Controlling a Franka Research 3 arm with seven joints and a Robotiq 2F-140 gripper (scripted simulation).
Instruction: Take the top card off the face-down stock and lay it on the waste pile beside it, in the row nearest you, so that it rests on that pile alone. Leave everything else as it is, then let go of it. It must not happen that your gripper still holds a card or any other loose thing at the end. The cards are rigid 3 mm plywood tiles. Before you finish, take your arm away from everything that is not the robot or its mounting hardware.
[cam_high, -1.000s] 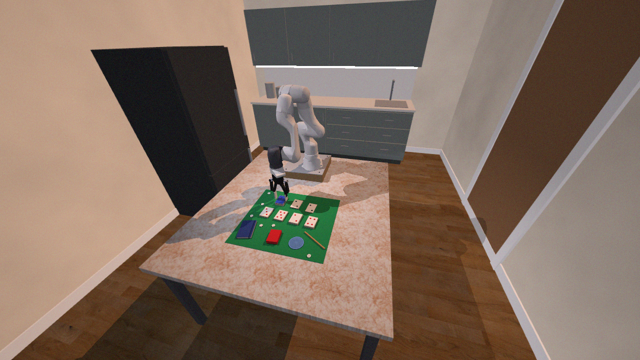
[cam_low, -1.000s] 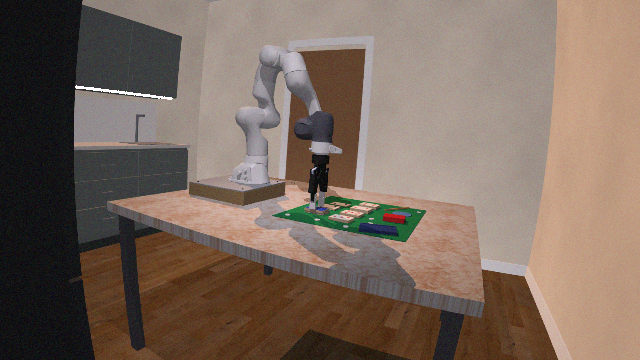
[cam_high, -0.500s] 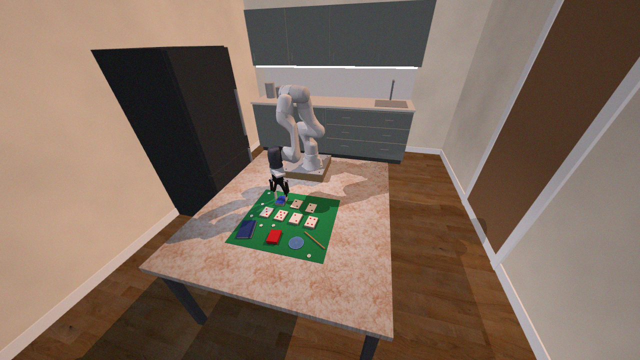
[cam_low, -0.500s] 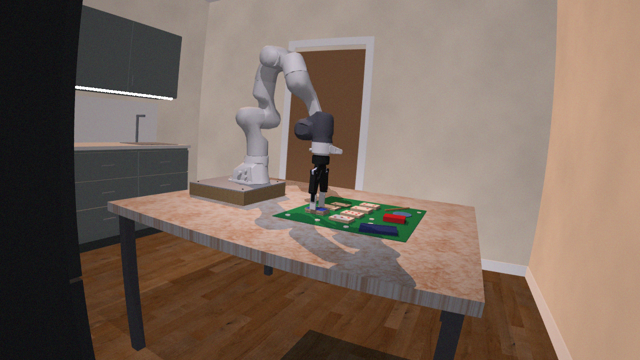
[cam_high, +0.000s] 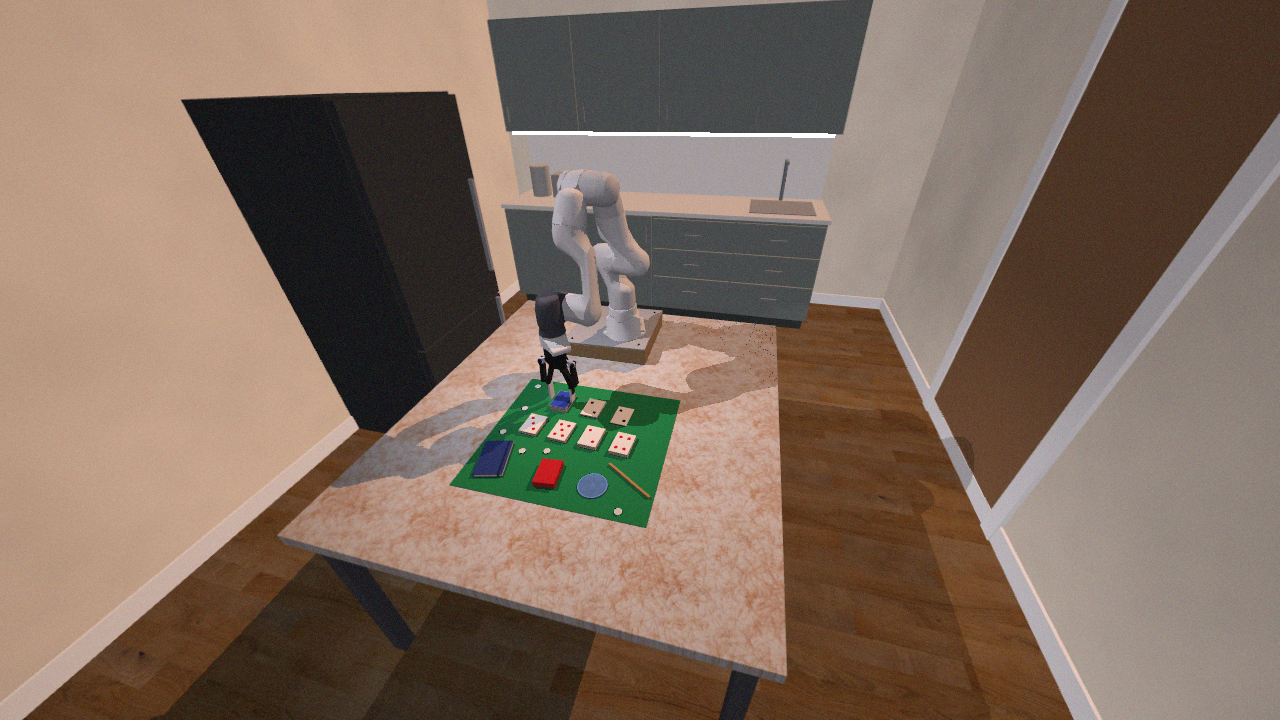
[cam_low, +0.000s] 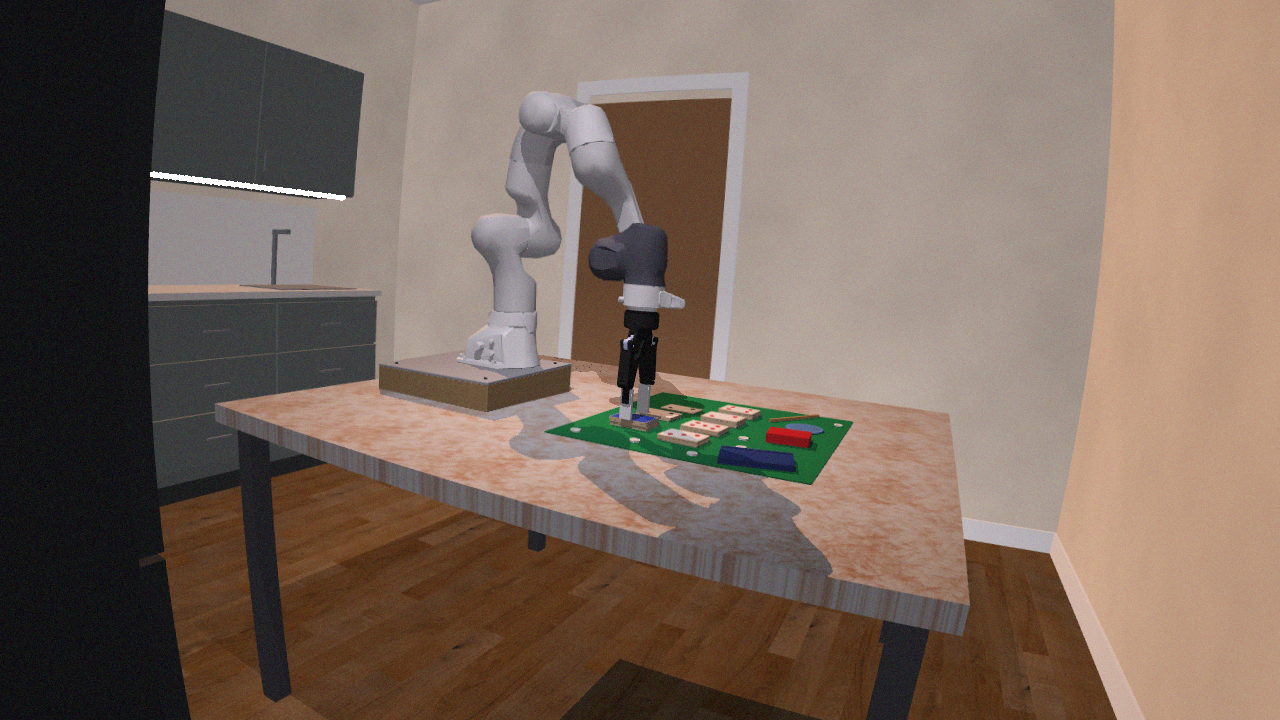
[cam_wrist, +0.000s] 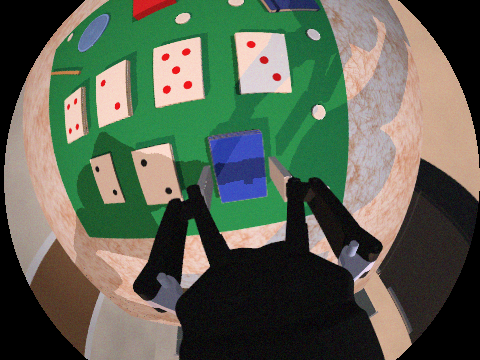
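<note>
Right now my hand is 50 mm short of the black-pip card, 230 mm to the right of it and 50 mm above it. Round my hand: green mat: 170 mm ahead, 100 mm to the left, 60 mm below; dark blue box: 290 mm ahead, 140 mm to the right, 40 mm below; red box: 330 mm ahead, 50 mm to the left, 40 mm below.
</note>
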